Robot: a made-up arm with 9 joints.
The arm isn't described. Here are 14 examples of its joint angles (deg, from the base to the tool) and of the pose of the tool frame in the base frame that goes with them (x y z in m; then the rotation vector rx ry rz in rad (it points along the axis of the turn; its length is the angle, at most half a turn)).
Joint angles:
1: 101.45 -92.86 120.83 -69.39 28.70 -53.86 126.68 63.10 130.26
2: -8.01 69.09 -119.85 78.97 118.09 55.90 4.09 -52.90 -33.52
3: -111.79 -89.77 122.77 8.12 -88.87 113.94 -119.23 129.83 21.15
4: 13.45 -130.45 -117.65 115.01 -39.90 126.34 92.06 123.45 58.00
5: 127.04 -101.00 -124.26 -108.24 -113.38 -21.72 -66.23 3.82 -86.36
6: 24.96 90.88 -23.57 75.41 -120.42 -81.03 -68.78 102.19 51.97
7: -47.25 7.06 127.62 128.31 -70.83 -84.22 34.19 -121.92 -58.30
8: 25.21 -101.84 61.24 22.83 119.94 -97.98 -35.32 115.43 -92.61
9: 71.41 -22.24 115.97 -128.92 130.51 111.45 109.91 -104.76 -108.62
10: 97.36 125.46 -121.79 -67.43 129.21 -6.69 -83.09 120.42 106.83
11: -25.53 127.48 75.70 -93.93 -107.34 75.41 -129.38 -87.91 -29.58
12: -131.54 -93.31 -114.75 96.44 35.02 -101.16 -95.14 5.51 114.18
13: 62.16 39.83 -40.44 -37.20 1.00 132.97 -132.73 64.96 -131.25
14: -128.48 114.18 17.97 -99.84 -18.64 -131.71 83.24 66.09 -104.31
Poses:
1: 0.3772 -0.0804 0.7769 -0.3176 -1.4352 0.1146
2: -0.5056 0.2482 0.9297 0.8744 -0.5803 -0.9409
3: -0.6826 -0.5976 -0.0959 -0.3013 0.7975 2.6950
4: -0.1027 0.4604 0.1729 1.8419 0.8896 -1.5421
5: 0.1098 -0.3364 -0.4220 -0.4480 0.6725 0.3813
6: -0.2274 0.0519 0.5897 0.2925 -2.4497 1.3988
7: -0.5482 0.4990 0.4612 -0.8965 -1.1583 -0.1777
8: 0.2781 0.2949 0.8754 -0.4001 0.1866 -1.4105
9: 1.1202 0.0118 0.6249 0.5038 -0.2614 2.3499
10: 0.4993 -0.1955 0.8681 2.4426 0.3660 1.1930
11: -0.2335 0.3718 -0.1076 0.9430 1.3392 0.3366
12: -0.2407 -0.7044 0.2759 1.3019 -0.6861 0.3809
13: 0.3005 0.8148 0.1169 0.3271 0.7688 -0.8194
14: 0.0171 0.1278 -0.0775 0.6256 0.2690 0.0319
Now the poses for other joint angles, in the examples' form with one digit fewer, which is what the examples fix.
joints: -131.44 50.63 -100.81 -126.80 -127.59 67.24 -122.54 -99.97 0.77
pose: -0.330 -0.411 0.803 0.662 -1.363 1.599
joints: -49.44 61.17 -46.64 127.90 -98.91 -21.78 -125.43 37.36 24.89
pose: -0.255 -0.458 0.639 -0.017 2.471 -0.962
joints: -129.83 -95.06 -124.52 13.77 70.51 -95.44 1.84 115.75 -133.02
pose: -0.201 -0.057 0.035 -0.961 -2.906 -0.506
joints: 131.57 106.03 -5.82 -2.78 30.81 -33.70 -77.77 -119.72 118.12
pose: 0.285 0.307 0.101 0.123 -0.340 -0.624
